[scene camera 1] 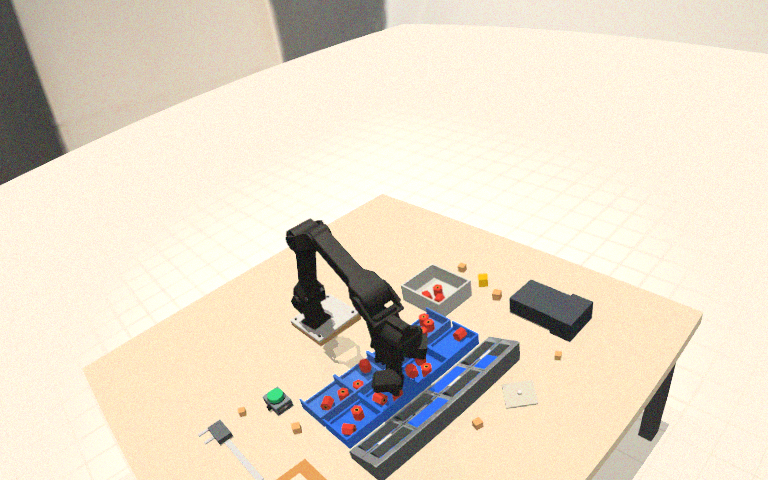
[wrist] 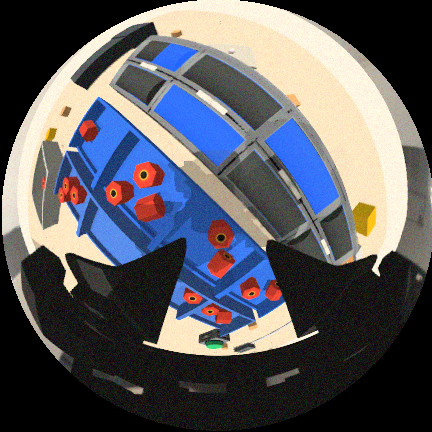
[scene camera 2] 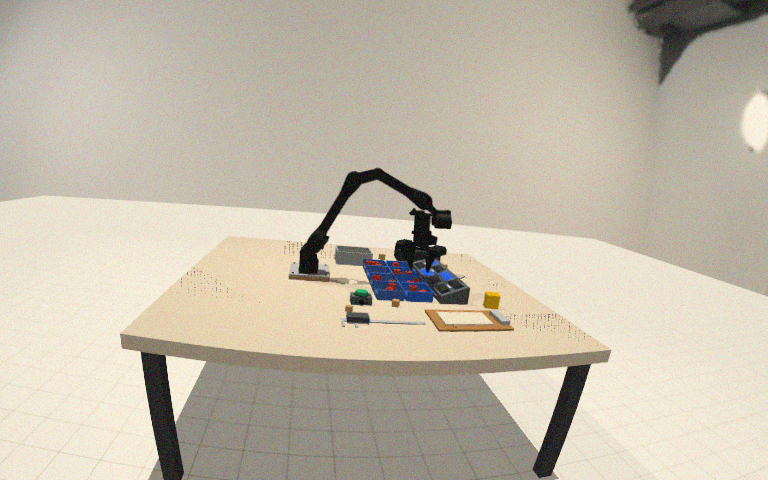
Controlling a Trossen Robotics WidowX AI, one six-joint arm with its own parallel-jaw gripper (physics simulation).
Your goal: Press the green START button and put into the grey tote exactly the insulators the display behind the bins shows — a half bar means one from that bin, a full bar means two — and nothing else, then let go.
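Pixels of known places: gripper, between the fingertips: (wrist: 226,244) (scene camera 2: 419,271); arm's base, origin of its link: (scene camera 1: 316,319) (scene camera 2: 307,270).
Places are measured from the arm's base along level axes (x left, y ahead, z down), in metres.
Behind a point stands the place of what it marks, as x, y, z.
My gripper (scene camera 1: 406,374) {-0.077, 0.392, -0.039} (scene camera 2: 419,268) {-0.077, 0.392, -0.039} (wrist: 226,244) {-0.077, 0.392, -0.039} is open and empty, above the front row of blue bins (scene camera 1: 368,433) (wrist: 112,117). Two red insulators (wrist: 220,234) {-0.077, 0.387, -0.009} (wrist: 221,264) {-0.103, 0.358, -0.008} lie in the bin below, between the fingertips in the wrist view. More red insulators lie in other bins. The grey tote (scene camera 1: 417,301) {0.212, 0.196, -0.002} (scene camera 2: 352,256) {0.211, 0.199, -0.015} stands beyond the bins' far end; three red insulators (scene camera 1: 437,289) {0.276, 0.217, -0.009} show inside. The display (scene camera 1: 430,435) {-0.126, 0.521, 0.004} (scene camera 2: 462,295) {-0.271, 0.485, -0.009} shows blue bars (wrist: 200,125) {0.003, 0.453, -0.023} (wrist: 305,165) {-0.085, 0.487, -0.038} (wrist: 175,56) {0.078, 0.500, -0.038}; a finger hides part of it. The green START button (scene camera 1: 275,395) {-0.265, 0.155, -0.017} (scene camera 2: 360,293) {-0.281, 0.142, -0.013} (wrist: 214,345) {-0.256, 0.160, -0.017} stands at the near end.
A dark box (scene camera 1: 546,305) {0.342, 0.531, -0.030} (wrist: 115,55) stands beyond the display. One yellow block (scene camera 1: 482,280) {0.382, 0.298, 0.000} (wrist: 50,134) is near the tote, another (scene camera 2: 491,300) {-0.320, 0.573, -0.007} (wrist: 365,219) {-0.275, 0.570, -0.018} beyond the display. A plug-like tool (scene camera 1: 219,431) {-0.425, 0.116, 0.003} (scene camera 2: 357,318) {-0.442, 0.106, 0.007} and an orange frame (scene camera 1: 303,466) {-0.350, 0.348, 0.016} (scene camera 2: 441,326) {-0.476, 0.335, 0.016} lie nearby, with small orange cubes around.
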